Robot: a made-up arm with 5 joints. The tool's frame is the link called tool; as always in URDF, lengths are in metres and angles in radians. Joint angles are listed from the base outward. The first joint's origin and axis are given. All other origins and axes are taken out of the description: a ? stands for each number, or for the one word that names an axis. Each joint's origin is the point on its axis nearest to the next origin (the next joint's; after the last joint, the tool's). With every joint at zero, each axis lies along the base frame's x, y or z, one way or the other. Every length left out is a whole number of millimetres.
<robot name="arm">
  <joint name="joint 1" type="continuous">
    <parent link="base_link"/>
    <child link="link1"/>
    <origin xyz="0 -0.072 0.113"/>
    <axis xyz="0 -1 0"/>
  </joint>
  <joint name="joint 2" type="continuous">
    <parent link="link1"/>
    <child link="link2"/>
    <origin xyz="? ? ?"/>
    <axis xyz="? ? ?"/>
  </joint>
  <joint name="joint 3" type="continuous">
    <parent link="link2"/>
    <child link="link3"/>
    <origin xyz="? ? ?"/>
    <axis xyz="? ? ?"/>
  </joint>
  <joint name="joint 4" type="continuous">
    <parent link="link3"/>
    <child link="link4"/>
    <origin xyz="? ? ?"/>
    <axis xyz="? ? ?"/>
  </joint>
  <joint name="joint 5" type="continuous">
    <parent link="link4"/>
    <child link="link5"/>
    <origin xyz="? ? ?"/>
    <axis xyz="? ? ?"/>
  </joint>
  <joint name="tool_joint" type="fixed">
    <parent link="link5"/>
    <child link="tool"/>
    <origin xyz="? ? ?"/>
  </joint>
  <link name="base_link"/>
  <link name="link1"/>
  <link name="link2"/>
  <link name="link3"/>
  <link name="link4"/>
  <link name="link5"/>
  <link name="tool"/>
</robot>
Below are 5 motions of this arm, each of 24 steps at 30 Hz.
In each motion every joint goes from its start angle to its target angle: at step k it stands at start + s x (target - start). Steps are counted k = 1, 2, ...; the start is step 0. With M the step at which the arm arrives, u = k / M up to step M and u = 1 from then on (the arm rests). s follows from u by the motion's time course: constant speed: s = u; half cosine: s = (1 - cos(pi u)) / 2; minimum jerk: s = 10 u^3 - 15 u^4 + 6 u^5.
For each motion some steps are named. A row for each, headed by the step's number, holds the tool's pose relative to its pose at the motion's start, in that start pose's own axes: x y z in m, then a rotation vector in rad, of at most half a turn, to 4 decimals.
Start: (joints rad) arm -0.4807 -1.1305 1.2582 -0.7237 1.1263
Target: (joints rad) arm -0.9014 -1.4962 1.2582 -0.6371 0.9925
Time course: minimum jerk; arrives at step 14
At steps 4, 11, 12, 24:
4: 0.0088 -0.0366 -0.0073 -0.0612 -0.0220 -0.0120
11: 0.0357 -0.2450 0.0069 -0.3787 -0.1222 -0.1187
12: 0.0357 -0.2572 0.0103 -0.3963 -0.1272 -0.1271
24: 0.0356 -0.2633 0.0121 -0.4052 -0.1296 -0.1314

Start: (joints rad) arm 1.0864 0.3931 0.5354 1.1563 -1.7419
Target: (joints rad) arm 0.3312 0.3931 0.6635 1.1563 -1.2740
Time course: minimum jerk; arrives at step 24
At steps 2, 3, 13, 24:
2: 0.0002 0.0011 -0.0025 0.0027 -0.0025 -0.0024
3: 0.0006 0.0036 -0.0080 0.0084 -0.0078 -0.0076
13: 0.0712 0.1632 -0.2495 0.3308 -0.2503 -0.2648
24: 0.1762 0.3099 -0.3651 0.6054 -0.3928 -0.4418

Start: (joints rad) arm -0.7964 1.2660 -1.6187 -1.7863 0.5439
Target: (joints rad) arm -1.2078 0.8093 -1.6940 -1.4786 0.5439
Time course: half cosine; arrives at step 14
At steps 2, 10, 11, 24:
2: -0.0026 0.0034 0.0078 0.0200 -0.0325 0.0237
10: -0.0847 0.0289 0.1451 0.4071 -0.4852 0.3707
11: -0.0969 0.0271 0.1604 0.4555 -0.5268 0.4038
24: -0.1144 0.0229 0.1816 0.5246 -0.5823 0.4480

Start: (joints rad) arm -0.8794 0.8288 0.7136 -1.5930 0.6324
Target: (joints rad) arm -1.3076 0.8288 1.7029 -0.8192 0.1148
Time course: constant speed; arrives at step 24
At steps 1, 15, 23, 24:
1: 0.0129 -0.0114 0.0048 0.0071 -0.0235 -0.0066
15: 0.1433 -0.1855 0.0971 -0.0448 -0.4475 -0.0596
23: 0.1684 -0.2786 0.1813 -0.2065 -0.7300 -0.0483
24: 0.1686 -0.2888 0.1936 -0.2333 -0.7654 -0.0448

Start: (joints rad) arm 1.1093 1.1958 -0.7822 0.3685 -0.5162
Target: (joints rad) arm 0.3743 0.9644 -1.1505 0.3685 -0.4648
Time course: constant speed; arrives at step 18
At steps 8, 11, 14, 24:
8: -0.0362 0.0542 -0.0836 0.3279 -0.1694 -0.3470
11: -0.0390 0.0799 -0.1063 0.4461 -0.2292 -0.4819
14: -0.0364 0.1057 -0.1238 0.5611 -0.2869 -0.6194
24: -0.0255 0.1377 -0.1393 0.7091 -0.3605 -0.8070

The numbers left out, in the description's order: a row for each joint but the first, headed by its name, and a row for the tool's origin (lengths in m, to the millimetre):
joint 2: xyz 0.092 0 0.279, axis 0 0 1
joint 3: xyz -0.102 -0.133 0, axis -1 0 0
joint 4: xyz 0 -0.124 -0.205, axis 0 -1 0
joint 5: xyz 0.369 0 -0.102, axis 0 0 -1
tool: xyz -0.272 -0.006 0

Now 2 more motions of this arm.
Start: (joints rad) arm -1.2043 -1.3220 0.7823 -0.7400 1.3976
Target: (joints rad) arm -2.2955 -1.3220 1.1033 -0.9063 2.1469
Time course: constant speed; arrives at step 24
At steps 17, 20, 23, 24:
17: 0.3835 -0.1058 0.1327 -0.1613 -0.8395 -1.0939
20: 0.4346 -0.1533 0.2050 -0.1385 -1.0055 -1.2790
23: 0.4693 -0.2058 0.2919 -0.0981 -1.1770 -1.4582
24: 0.4765 -0.2239 0.3237 -0.0805 -1.2354 -1.5162

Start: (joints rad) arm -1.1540 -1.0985 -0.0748 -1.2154 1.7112
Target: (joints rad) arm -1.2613 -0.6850 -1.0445 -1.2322 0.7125
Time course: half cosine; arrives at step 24
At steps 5, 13, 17, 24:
5: -0.0474 -0.0529 -0.0008 -0.0116 -0.0088 0.2025
13: -0.1282 -0.3061 -0.0106 -0.1296 -0.0102 1.1009
17: -0.1047 -0.4111 -0.0083 -0.2283 0.0355 1.5563
24: -0.0702 -0.4718 -0.0019 -0.3228 0.1106 1.9197

